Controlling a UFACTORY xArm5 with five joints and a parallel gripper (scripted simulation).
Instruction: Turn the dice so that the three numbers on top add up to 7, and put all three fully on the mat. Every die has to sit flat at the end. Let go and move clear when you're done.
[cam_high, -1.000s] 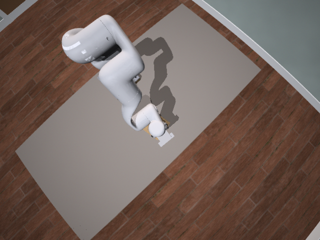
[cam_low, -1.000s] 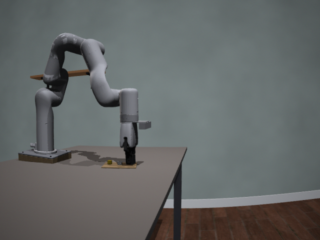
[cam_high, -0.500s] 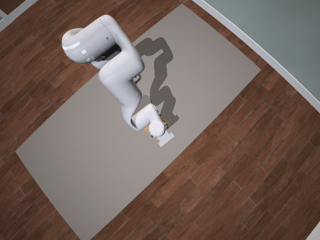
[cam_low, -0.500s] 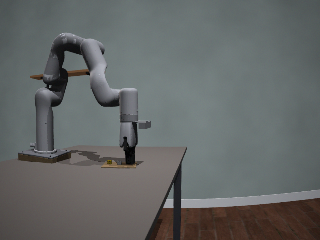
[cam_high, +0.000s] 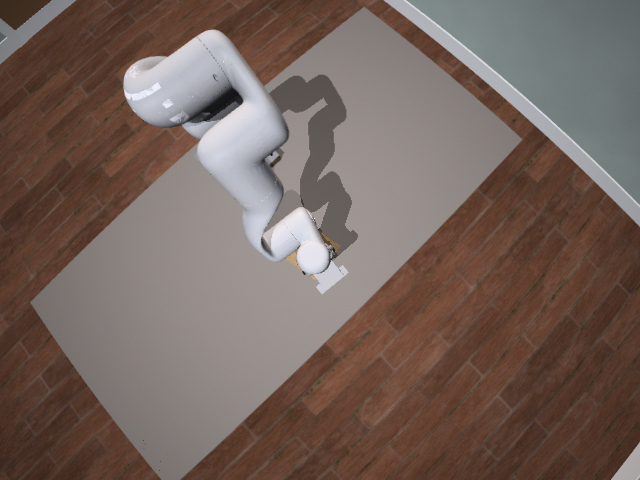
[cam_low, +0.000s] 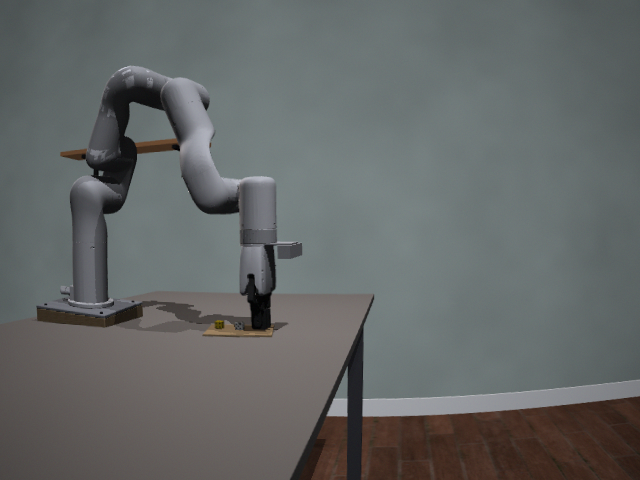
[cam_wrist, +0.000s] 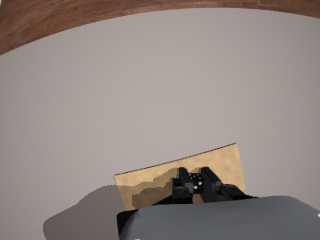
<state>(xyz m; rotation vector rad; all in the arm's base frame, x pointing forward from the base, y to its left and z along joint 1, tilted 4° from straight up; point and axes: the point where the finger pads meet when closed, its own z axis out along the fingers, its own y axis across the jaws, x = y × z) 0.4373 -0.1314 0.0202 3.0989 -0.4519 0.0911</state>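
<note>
Now: the black die 10 mm below my hand. The rest, counted from my hand: white die 50 mm behind, 10 mm to the left, 20 mm below; then yellow die 90 mm behind, 30 mm to the left, 20 mm below; then tan mat 50 mm behind, 10 mm to the left, 30 mm below.
</note>
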